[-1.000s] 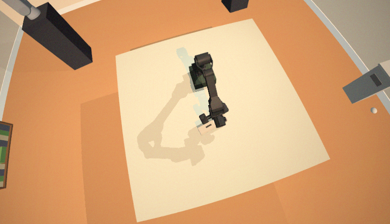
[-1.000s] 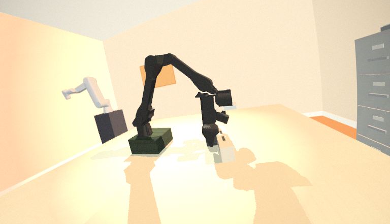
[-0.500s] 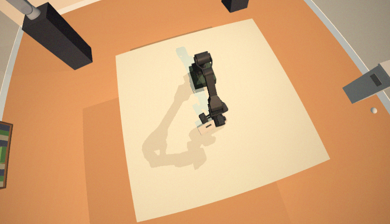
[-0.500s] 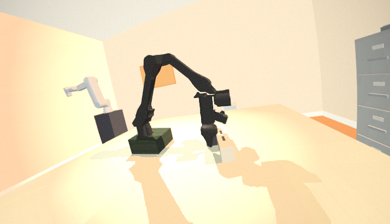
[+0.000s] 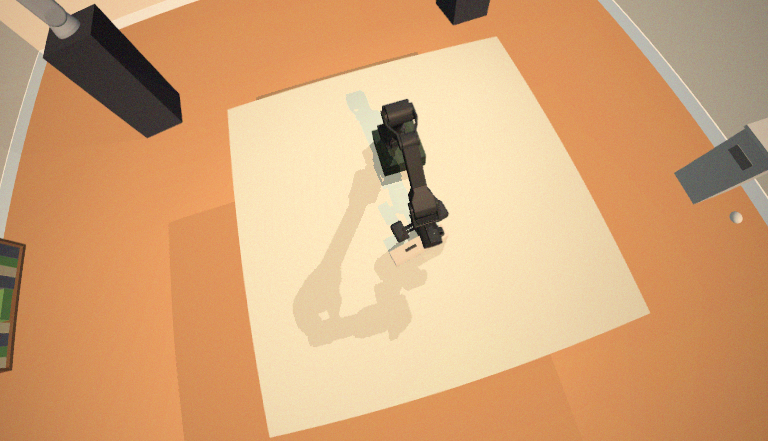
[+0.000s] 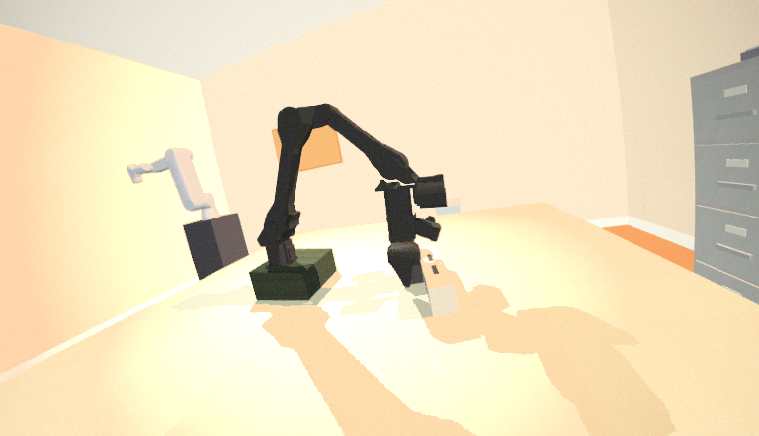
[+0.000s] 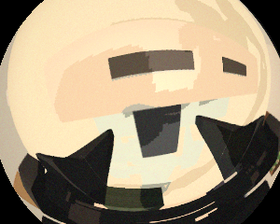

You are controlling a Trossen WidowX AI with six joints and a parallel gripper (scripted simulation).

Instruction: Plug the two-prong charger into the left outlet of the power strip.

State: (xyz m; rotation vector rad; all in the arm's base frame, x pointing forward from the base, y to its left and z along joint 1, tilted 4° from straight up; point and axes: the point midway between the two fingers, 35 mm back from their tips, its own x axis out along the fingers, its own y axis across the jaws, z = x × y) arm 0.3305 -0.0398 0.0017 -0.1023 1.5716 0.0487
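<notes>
Right now my gripper tip is 3 cm short of the dark grey charger and 1 cm below it.
</notes>
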